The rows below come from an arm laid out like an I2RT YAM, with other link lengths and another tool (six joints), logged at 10 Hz.
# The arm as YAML. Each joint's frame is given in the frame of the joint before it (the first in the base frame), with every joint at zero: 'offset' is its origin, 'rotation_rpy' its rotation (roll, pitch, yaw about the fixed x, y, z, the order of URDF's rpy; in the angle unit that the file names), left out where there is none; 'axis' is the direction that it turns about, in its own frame. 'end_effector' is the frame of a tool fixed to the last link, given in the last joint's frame.
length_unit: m
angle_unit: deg
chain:
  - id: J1
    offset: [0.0, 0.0, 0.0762]
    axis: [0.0, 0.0, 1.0]
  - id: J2
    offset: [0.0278, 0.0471, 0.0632]
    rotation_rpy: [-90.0, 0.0, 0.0]
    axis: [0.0, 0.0, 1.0]
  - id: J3
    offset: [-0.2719, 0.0, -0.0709]
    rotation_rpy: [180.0, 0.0, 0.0]
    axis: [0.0, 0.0, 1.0]
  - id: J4
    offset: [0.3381, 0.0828, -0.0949]
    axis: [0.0, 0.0, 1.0]
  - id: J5
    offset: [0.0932, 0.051, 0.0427]
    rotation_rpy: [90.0, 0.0, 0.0]
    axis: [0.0, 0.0, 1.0]
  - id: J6
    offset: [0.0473, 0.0, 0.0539]
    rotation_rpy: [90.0, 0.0, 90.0]
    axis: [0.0, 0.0, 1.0]
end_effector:
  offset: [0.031, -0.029, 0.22]
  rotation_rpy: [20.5, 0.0, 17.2]
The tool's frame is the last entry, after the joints.
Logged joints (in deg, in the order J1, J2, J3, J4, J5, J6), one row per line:
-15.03, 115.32, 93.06, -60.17, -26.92, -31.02
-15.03, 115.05, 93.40, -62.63, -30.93, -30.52
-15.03, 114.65, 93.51, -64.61, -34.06, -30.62
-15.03, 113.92, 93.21, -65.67, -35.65, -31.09
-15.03, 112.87, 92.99, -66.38, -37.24, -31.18
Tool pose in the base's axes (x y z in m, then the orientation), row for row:
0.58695, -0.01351, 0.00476, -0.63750, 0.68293, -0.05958, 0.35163
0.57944, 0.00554, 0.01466, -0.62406, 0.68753, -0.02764, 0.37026
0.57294, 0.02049, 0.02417, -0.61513, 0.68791, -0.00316, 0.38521
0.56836, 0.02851, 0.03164, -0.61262, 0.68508, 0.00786, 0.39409
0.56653, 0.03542, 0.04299, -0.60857, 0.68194, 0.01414, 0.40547
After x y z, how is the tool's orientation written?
As a quaternion, x y z w.
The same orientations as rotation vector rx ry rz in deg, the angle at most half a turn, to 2 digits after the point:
-94.54, 101.28, -8.84
-91.73, 101.06, -4.06
-89.78, 100.40, -0.46
-89.04, 99.57, 1.14
-87.98, 98.59, 2.04

